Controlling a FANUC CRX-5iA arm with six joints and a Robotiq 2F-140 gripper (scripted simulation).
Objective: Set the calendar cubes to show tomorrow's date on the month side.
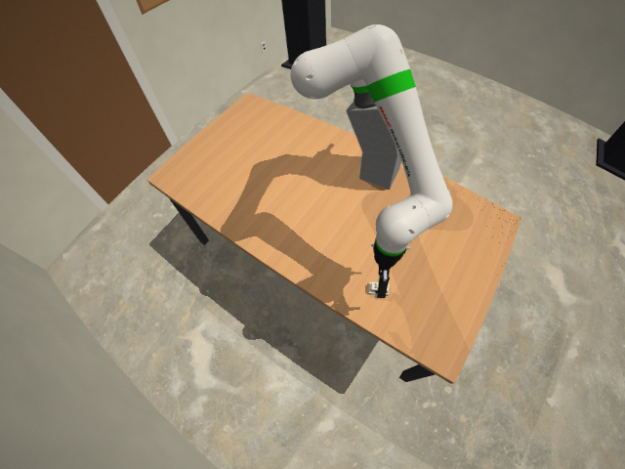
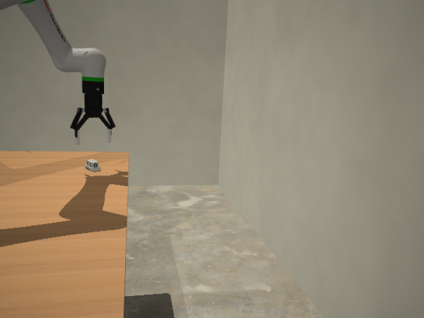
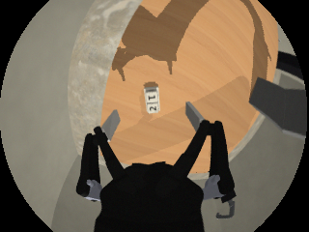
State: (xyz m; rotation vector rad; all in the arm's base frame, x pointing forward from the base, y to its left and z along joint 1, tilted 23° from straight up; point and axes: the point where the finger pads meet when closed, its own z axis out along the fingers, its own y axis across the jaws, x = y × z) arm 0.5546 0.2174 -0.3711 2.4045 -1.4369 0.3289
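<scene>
My gripper is now 110 mm above the white date cube. Round my hand: calendar tray 130 mm below, 20 mm to the left, 10 mm behind.
</scene>
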